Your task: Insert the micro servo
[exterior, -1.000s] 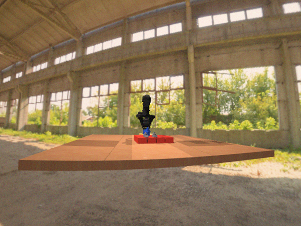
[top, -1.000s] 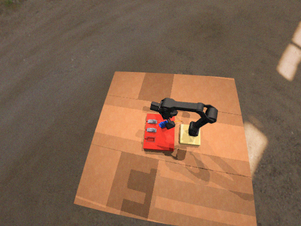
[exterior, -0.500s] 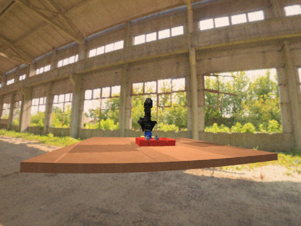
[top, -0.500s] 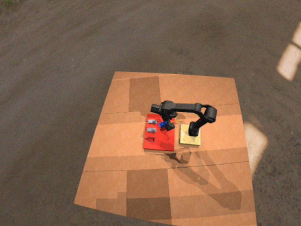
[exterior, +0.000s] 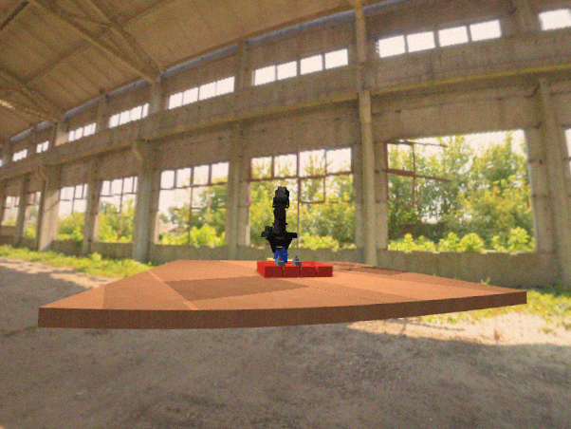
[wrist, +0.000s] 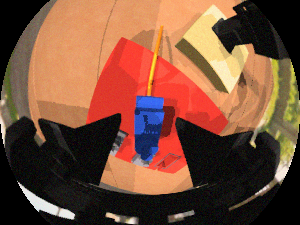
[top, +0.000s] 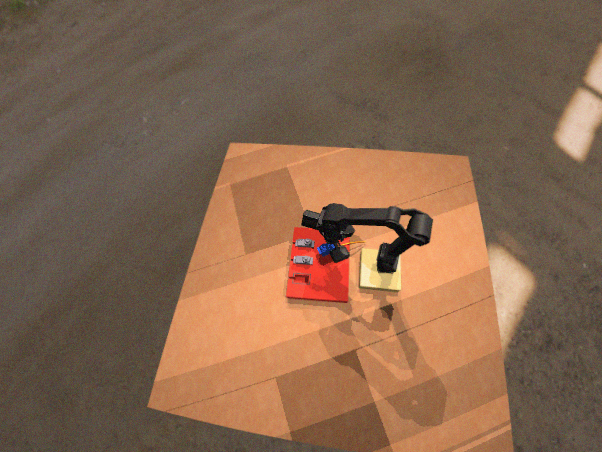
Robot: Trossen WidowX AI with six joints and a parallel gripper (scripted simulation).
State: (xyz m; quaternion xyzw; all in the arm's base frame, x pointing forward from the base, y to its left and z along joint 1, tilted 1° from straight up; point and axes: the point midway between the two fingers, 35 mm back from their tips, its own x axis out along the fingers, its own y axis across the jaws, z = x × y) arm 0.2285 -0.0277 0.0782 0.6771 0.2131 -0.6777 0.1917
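Right now the red deck is 5 cm to the left of my gripper tip and 7 cm below it.
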